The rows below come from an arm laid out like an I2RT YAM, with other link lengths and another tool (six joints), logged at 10 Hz.
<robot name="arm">
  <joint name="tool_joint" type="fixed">
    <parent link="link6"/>
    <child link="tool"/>
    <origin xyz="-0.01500 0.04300 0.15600" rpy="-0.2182 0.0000 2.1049"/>
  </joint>
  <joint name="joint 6" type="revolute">
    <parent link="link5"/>
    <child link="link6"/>
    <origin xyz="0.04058 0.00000 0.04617" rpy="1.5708 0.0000 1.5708"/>
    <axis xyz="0 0 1"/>
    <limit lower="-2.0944" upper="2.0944"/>
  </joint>
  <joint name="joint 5" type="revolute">
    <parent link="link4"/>
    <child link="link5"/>
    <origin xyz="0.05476 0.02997 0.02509" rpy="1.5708 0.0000 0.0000"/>
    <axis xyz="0 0 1"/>
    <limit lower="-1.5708" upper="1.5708"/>
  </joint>
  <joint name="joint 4" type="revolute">
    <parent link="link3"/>
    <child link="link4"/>
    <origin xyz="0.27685 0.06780 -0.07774"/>
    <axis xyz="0 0 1"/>
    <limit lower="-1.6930" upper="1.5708"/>
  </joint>
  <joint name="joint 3" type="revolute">
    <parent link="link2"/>
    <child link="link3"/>
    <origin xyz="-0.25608 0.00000 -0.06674" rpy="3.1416 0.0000 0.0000"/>
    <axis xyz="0 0 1"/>
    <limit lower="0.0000" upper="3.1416"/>
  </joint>
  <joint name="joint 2" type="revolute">
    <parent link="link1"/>
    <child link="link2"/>
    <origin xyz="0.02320 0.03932 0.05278" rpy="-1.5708 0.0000 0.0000"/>
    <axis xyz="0 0 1"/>
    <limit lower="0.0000" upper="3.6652"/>
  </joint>
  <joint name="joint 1" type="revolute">
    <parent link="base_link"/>
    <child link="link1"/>
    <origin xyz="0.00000 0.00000 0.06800"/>
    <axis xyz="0 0 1"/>
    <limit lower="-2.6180" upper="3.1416"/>
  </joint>
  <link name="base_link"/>
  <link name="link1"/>
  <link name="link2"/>
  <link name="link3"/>
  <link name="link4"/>
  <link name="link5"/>
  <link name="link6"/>
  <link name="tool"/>
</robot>
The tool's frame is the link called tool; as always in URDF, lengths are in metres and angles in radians.
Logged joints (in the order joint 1, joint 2, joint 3, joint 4, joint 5, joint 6), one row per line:
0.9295 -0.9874 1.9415 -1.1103 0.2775 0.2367
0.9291 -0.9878 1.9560 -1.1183 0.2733 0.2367
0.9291 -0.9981 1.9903 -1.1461 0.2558 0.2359
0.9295 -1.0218 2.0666 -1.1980 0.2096 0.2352
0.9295 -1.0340 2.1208 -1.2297 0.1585 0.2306
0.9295 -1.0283 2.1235 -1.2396 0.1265 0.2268
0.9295 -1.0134 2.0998 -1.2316 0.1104 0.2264
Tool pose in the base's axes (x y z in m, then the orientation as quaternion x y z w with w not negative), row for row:
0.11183 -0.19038 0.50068 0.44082 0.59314 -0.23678 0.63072
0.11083 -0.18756 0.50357 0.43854 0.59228 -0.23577 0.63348
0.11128 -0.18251 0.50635 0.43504 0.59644 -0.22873 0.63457
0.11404 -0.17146 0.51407 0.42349 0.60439 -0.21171 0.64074
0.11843 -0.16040 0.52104 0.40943 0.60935 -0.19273 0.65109
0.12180 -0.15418 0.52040 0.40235 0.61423 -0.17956 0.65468
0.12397 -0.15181 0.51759 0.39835 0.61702 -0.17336 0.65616
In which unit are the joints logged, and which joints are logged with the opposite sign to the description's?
The joints are logged in radians. Opposite sign: joint 1, joint 2, joint 6.
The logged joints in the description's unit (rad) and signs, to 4 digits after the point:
-0.9295 0.9874 1.9415 -1.1103 0.2775 -0.2367
-0.9291 0.9878 1.9560 -1.1183 0.2733 -0.2367
-0.9291 0.9981 1.9903 -1.1461 0.2558 -0.2359
-0.9295 1.0218 2.0666 -1.1980 0.2096 -0.2352
-0.9295 1.0340 2.1208 -1.2297 0.1585 -0.2306
-0.9295 1.0283 2.1235 -1.2396 0.1265 -0.2268
-0.9295 1.0134 2.0998 -1.2316 0.1104 -0.2264

